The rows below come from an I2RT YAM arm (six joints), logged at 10 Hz.
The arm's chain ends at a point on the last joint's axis. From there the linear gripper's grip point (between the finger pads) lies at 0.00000 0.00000 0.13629 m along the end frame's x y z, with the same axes.
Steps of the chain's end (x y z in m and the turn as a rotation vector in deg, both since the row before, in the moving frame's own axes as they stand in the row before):
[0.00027, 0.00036, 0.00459, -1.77, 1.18, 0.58]
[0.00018, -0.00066, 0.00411, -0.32, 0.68, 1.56]
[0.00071, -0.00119, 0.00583, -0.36, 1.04, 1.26]
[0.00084, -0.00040, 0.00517, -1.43, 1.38, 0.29]
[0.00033, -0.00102, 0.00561, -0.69, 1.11, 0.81]
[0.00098, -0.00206, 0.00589, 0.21, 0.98, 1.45]
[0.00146, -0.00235, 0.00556, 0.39, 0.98, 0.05]
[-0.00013, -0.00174, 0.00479, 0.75, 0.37, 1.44]
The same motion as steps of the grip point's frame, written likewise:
[0.00305, 0.00458, 0.00450, -1.77, 1.18, 0.58]
[0.00179, 0.00012, 0.00410, -0.32, 0.68, 1.56]
[0.00317, -0.00031, 0.00580, -0.36, 1.04, 1.26]
[0.00411, 0.00301, 0.00509, -1.43, 1.38, 0.29]
[0.00296, 0.00064, 0.00557, -0.69, 1.11, 0.81]
[0.00332, -0.00253, 0.00587, 0.21, 0.98, 1.45]
[0.00379, -0.00328, 0.00554, 0.39, 0.98, 0.05]
[0.00077, -0.00351, 0.00478, 0.75, 0.37, 1.44]

